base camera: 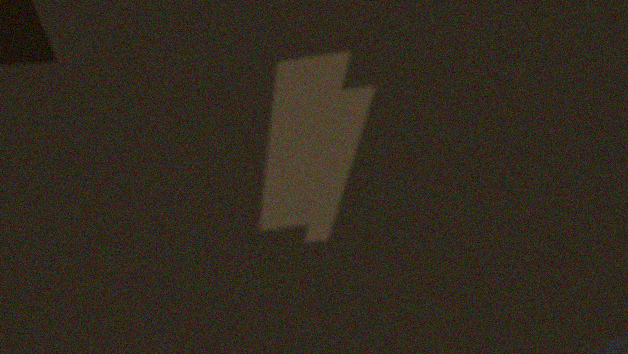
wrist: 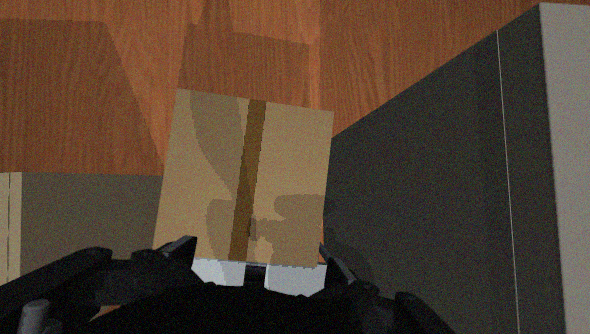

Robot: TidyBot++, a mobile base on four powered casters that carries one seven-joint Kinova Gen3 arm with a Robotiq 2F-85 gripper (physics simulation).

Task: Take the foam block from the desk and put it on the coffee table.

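Frame: origin at the arm's base, x ahead, y left, z up, level; metres.
Where they show: gripper, fingertip midpoint: (wrist: 261, 262).
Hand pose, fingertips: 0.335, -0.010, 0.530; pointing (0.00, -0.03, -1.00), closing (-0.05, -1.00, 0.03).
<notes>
After its pixels a point has its place, as x, y, z.
In the wrist view my gripper (wrist: 261, 262) {0.335, -0.010, 0.530} is open with nothing between its dark fingers. It hangs above a tan cardboard box (wrist: 290, 159) {0.451, -0.061, 0.009} with a brown tape stripe, which stands on the wooden floor (wrist: 376, 61) {1.029, -0.459, -0.397}. A pale grey-white patch (wrist: 293, 278) shows just below the box's near edge, between the fingers; I cannot tell what it is. The base camera shows only a dim dark surface with a lighter tan patch (base camera: 312, 146) {0.151, -0.007, -0.077}.
A large dark grey flat surface (wrist: 413, 188) {0.401, -0.250, 0.315} with a thin pale line fills the right of the wrist view. A duller grey surface (wrist: 108, 210) {0.247, 0.425, -0.019} lies at the lower left. Shadows fall across the box and floor.
</notes>
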